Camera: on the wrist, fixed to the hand. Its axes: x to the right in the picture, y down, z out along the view.
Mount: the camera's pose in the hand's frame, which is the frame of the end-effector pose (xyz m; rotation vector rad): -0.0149 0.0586 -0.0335 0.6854 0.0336 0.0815
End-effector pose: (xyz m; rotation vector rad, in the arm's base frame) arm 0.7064 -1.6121 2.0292 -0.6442 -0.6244 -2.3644
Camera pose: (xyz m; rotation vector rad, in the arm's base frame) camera 0.7453 -1.6662 2.0108 -0.3078 -1.2779 -1.8971
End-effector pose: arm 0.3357 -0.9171 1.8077 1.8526 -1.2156 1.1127
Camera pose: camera 0.2680 -0.9039 1.8125 2.2669 -0.9587 1.7556
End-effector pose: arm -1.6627 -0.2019 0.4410 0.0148 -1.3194 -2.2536
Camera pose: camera -1.6157 -0.2451 0.4675 0.2336 -1.9633 -1.6287
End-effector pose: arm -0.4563 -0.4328 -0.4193 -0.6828 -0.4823 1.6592
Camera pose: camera -0.4752 -0.4608 -0.4796 -0.2191 0.1513 1.7400
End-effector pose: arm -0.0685 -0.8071 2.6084 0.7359 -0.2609 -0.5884
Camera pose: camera -0.0424 -0.7452 2.6247 1.3871 -0.4686 -0.4031
